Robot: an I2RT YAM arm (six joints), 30 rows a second.
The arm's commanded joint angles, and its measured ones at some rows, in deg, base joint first. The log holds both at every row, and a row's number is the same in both.
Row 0, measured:
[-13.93, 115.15, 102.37, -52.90, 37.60, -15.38]
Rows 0 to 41, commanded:
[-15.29, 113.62, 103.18, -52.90, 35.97, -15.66]
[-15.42, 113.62, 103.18, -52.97, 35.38, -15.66]
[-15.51, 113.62, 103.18, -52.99, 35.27, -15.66]
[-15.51, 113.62, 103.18, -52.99, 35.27, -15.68]
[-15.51, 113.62, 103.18, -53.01, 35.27, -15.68]
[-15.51, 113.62, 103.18, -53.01, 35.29, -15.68]
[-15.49, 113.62, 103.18, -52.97, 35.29, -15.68]
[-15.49, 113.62, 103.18, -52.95, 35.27, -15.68]
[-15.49, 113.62, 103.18, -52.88, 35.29, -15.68]
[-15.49, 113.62, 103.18, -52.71, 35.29, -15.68]
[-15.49, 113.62, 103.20, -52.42, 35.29, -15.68]
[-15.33, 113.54, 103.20, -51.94, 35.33, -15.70]
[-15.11, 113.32, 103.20, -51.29, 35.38, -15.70]
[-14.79, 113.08, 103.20, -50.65, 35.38, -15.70]
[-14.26, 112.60, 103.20, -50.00, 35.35, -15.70]
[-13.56, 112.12, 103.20, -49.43, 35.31, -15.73]
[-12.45, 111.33, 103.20, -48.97, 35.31, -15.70]
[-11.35, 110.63, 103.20, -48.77, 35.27, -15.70]
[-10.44, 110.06, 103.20, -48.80, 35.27, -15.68]
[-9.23, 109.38, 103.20, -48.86, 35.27, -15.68]
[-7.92, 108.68, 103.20, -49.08, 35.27, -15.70]
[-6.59, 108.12, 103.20, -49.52, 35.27, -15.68]
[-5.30, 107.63, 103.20, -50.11, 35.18, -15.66]
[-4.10, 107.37, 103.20, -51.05, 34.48, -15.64]
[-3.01, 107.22, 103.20, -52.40, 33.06, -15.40]
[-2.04, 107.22, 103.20, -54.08, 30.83, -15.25]
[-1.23, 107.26, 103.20, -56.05, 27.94, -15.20]
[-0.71, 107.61, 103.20, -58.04, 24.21, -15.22]
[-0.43, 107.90, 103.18, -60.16, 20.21, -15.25]
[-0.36, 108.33, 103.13, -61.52, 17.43, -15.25]
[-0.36, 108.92, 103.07, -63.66, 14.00, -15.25]
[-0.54, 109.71, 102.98, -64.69, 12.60, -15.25]
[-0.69, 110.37, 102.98, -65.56, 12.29, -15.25]
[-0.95, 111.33, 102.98, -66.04, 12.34, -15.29]
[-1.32, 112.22, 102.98, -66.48, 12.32, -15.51]
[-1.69, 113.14, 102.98, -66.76, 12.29, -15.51]
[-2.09, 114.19, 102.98, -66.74, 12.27, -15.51]
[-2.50, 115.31, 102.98, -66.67, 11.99, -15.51]
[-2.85, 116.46, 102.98, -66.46, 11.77, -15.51]
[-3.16, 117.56, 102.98, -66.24, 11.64, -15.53]
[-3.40, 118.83, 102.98, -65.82, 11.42, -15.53]
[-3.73, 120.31, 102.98, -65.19, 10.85, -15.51]
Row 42, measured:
[-2.55, 115.72, 102.74, -66.22, 13.58, -15.79]
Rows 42 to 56, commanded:
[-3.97, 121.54, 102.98, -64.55, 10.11, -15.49]
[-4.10, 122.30, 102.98, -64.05, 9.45, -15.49]
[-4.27, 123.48, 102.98, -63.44, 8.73, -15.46]
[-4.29, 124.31, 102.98, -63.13, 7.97, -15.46]
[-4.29, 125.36, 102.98, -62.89, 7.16, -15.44]
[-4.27, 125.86, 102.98, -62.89, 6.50, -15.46]
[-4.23, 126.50, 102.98, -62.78, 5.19, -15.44]
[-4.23, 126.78, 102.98, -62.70, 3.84, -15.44]
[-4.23, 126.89, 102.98, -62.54, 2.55, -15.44]
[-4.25, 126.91, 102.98, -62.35, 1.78, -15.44]
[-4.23, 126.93, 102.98, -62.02, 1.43, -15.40]
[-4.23, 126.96, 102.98, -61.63, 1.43, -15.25]
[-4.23, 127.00, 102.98, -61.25, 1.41, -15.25]
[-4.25, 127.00, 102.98, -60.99, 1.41, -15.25]
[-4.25, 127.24, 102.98, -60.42, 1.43, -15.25]
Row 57, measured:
[-4.23, 126.50, 102.72, -61.21, 3.60, -15.77]
